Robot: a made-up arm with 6 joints.
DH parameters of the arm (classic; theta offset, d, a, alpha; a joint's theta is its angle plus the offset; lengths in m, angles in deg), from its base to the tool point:
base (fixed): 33.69 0 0.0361 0
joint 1: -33.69 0.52 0 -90
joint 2: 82.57 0 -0.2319 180
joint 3: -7.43 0 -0.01 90
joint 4: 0 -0.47 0.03 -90
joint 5: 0 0.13 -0.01 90
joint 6: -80.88 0.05 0 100.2
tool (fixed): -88.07 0 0 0
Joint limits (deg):
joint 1: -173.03..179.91
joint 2: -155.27..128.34
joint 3: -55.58..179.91
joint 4: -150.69..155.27
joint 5: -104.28..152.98
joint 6: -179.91..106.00
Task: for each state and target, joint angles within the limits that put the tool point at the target. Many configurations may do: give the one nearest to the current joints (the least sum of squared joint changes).
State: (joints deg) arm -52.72 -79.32 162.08 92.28 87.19 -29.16
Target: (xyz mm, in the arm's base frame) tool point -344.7 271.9 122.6
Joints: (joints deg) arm -44.60 -74.71 152.12 88.25 89.25 -29.16
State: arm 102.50 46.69 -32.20 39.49 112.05 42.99
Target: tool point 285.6 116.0 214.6
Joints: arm 54.47 50.51 -34.01 36.37 111.61 42.99
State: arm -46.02 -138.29 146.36 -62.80 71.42 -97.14
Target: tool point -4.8 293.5 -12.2
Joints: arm -72.46 -102.74 176.90 -81.67 60.77 -97.14
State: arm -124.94 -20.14 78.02 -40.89 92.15 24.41
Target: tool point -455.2 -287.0 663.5
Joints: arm -142.93 31.59 39.77 -40.13 93.17 24.41
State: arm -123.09 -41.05 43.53 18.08 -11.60 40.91
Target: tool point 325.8 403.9 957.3
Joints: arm -142.04 -58.41 60.68 25.07 -15.53 40.91
